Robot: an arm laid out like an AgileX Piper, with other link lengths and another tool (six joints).
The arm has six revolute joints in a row. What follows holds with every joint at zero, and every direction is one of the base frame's.
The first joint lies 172.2 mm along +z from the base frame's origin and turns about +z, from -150 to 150 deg.
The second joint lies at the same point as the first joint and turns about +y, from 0 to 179.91 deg.
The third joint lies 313.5 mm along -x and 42.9 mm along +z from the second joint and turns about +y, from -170 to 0 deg.
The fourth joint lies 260.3 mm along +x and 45.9 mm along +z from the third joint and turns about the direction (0.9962, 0, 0.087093), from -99.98 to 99.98 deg.
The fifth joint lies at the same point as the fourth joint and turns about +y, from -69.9 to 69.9 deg.
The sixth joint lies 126 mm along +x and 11 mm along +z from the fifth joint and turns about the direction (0.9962, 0, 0.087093), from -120 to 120 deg.
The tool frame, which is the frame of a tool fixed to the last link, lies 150.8 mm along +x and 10 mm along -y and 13.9 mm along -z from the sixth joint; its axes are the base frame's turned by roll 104.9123, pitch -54.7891 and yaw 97.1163 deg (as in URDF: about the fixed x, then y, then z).
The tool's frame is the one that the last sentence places.
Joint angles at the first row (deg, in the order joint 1, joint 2, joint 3, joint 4, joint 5, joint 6):
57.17, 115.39, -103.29, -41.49, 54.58, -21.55
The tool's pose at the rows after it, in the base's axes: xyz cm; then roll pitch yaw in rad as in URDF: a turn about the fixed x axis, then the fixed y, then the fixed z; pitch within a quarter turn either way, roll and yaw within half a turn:
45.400 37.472 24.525 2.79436 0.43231 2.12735
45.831 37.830 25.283 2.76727 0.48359 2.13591
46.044 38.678 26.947 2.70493 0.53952 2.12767
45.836 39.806 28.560 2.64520 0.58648 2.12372
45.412 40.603 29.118 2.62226 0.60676 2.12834
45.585 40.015 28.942 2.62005 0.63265 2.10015
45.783 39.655 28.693 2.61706 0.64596 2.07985
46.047 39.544 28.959 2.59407 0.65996 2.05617
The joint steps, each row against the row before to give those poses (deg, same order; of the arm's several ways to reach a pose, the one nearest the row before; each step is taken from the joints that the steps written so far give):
0.11, 1.01, 0.00, -2.87, 0.00, -0.48
0.71, 0.37, 0.00, -3.46, -0.24, 0.31
1.47, 0.09, 0.00, -5.37, -0.28, 2.02
1.67, 0.00, 0.00, -4.70, -0.20, 1.72
1.13, 0.11, 0.00, -1.95, 0.06, 0.74
0.24, 0.69, 0.00, -1.71, 1.71, 1.18
0.03, 0.59, 0.00, -1.07, 0.92, 0.99
0.09, 0.39, 0.00, -1.85, 0.41, 1.33

